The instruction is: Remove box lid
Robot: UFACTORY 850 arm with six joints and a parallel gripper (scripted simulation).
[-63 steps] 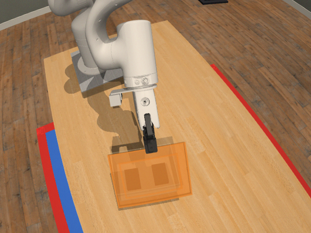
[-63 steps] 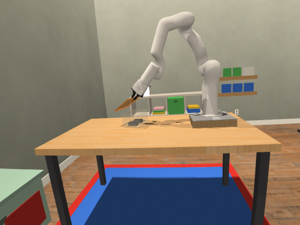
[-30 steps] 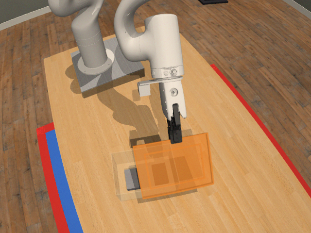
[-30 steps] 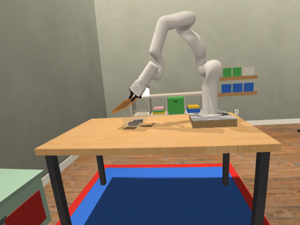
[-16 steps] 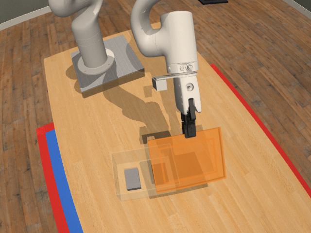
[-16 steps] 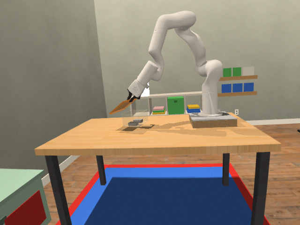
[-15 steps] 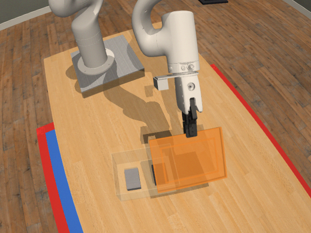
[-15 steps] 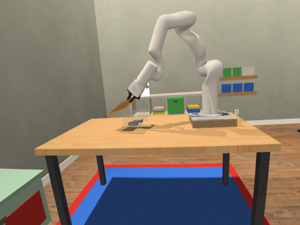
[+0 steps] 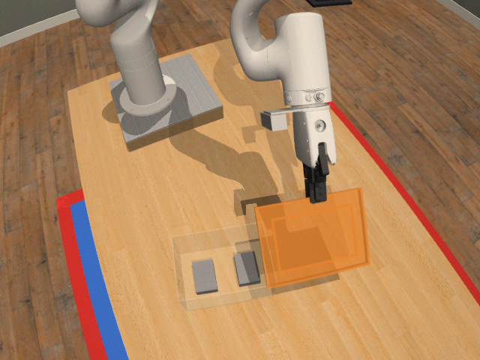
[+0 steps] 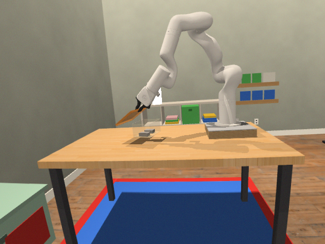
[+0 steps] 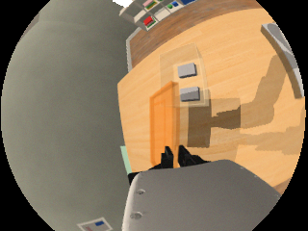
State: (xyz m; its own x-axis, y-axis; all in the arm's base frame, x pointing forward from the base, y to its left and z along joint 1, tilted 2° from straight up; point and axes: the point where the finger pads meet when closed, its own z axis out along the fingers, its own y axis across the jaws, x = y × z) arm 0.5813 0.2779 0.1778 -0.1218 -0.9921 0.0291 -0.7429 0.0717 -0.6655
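Right now the orange lid is 7 cm ahead of my hand, 2 cm to the right of it and 5 cm below it. Round my hand: clear box 3 cm ahead, 20 cm to the right, 18 cm below.
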